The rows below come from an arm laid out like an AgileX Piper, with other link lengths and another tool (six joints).
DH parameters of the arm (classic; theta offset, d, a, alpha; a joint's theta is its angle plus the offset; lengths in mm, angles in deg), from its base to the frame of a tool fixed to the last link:
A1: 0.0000 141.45 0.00 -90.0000
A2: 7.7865 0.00 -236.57 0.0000
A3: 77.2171 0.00 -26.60 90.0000
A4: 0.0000 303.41 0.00 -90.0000
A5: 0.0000 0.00 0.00 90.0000
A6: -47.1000 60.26 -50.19 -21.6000
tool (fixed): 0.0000 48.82 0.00 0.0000
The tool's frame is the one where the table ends.
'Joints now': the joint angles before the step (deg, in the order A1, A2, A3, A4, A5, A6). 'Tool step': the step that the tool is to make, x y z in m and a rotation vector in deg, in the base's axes. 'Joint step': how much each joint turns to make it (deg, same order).
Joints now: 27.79 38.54 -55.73 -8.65 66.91 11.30
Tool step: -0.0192 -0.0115 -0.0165 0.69 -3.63 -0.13
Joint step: 0.04 -8.57 7.69 -1.14 -2.66 0.18
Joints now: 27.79 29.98 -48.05 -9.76 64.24 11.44
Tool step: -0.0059 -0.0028 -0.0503 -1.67 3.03 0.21
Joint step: -0.02 -6.10 11.01 0.02 -1.47 0.01
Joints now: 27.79 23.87 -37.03 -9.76 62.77 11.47
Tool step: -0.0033 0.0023 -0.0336 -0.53 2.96 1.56
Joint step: -0.02 -2.68 6.66 1.88 -1.29 -1.21
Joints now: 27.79 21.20 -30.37 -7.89 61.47 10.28
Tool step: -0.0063 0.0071 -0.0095 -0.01 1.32 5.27
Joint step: 0.04 -0.05 1.60 4.51 -0.87 -5.58
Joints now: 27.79 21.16 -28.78 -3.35 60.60 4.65
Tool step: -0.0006 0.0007 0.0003 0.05 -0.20 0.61
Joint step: 0.00 0.01 -0.01 0.42 -0.24 -0.68
